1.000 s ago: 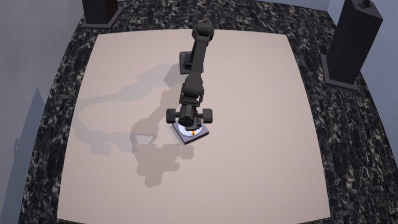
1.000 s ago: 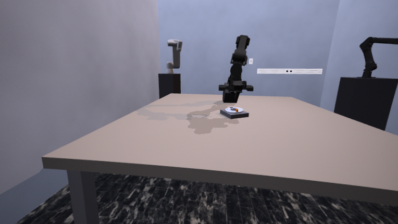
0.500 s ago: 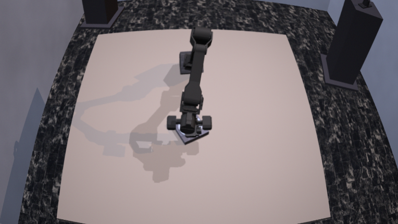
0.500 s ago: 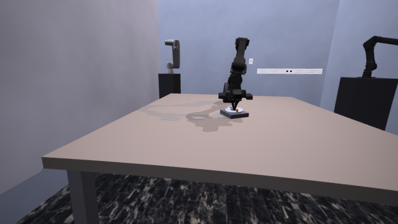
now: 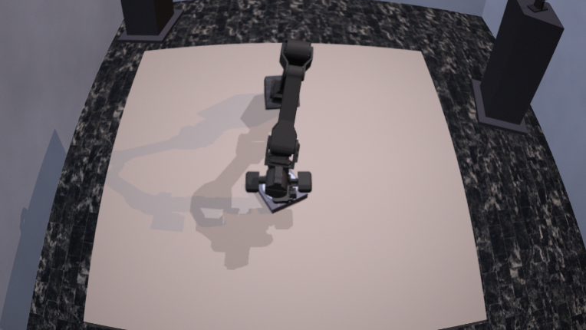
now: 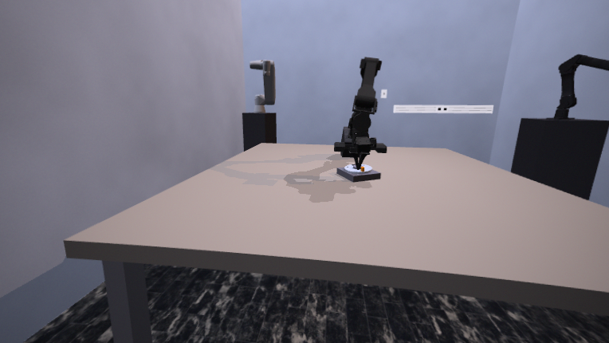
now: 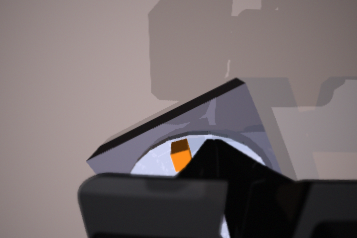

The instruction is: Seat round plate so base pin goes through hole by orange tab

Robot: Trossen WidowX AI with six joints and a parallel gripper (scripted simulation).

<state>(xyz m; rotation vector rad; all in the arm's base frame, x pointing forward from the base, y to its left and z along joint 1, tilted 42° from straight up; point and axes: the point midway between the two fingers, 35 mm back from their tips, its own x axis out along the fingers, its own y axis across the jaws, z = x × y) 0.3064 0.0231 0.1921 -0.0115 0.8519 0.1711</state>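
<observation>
Now: the dark grey square base 60 mm below my hand and 50 mm behind it.
</observation>
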